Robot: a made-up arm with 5 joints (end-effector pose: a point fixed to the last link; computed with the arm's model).
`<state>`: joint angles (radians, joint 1 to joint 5).
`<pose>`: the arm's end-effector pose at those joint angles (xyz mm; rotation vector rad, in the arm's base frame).
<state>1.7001 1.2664 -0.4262 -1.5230 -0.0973</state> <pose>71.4 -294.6 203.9 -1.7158 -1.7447 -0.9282</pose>
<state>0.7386 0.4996 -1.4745 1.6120 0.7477</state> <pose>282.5 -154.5 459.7 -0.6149 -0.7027 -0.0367</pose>
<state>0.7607 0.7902 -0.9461 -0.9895 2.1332</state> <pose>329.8 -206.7 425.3 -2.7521 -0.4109 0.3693</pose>
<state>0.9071 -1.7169 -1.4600 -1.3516 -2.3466</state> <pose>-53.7 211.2 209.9 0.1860 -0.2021 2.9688</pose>
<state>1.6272 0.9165 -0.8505 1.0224 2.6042</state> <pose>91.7 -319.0 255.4 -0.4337 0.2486 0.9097</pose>
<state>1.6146 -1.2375 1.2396 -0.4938 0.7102</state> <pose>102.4 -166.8 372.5 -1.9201 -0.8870 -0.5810</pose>
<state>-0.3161 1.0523 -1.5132 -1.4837 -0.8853</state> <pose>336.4 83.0 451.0 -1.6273 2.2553 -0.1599</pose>
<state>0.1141 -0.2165 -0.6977 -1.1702 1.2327</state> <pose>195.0 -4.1 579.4 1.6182 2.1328 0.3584</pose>
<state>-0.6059 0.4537 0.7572 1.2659 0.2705</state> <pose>183.6 63.4 157.9 -0.1777 0.9137 0.7690</pose>
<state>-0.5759 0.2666 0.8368 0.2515 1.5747</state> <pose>242.4 98.0 152.7 -0.1195 -0.2323 2.0923</pose>
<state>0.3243 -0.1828 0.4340 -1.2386 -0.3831</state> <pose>326.3 -68.2 400.9 0.1389 -2.5809 -0.2865</pose>
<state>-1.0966 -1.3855 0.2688 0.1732 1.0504</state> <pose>114.7 36.3 532.4 0.1294 -2.7240 0.7669</pose>
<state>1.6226 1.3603 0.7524 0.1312 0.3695</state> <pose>109.7 -1.0 72.5 0.5958 0.4068 -1.2494</pose>
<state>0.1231 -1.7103 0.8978 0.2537 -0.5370</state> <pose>193.4 -4.7 453.6 0.4948 -2.1008 -0.4150</pose>
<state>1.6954 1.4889 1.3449 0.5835 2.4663</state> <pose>122.3 100.3 222.0 1.6595 -0.8760 0.5014</pose>
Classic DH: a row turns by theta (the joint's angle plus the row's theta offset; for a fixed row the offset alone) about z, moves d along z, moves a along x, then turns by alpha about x. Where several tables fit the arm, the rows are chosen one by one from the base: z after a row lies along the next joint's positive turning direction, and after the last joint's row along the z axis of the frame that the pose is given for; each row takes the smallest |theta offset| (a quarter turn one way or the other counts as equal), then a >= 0, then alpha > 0; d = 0 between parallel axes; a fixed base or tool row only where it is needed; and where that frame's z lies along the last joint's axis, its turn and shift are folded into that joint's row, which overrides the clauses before.
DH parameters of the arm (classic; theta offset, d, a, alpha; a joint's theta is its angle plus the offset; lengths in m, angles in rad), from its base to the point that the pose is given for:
base (fixed): 0 0 0.1033 3.1416
joint 1: 0 -0.2785 0.0224 1.5708
joint 2: -1.3272 0 0.1028 0
joint 3: 1.2887 0 0.1714 0
joint 4: -1.5323 0.0064 0 1.5708
joint 5: -0.0487 -0.0671 0 0

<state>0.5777 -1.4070 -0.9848 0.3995 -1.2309</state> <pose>-85.3 130.6 492.4 -0.9794 2.6752 -0.4880</pose>
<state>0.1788 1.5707 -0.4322 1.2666 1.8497</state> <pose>252.2 -20.4 55.9 0.7758 0.5092 1.5183</pose>
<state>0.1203 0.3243 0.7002 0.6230 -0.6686</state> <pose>270.0 -13.7 155.3 -0.0232 0.0755 -0.8372</pose>
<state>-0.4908 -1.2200 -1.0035 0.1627 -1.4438</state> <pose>-79.3 -90.3 527.3 -2.2542 1.4741 -0.3234</pose>
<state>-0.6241 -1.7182 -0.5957 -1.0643 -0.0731</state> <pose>-116.2 -150.2 394.3 -0.4906 1.2539 0.4249</pose>
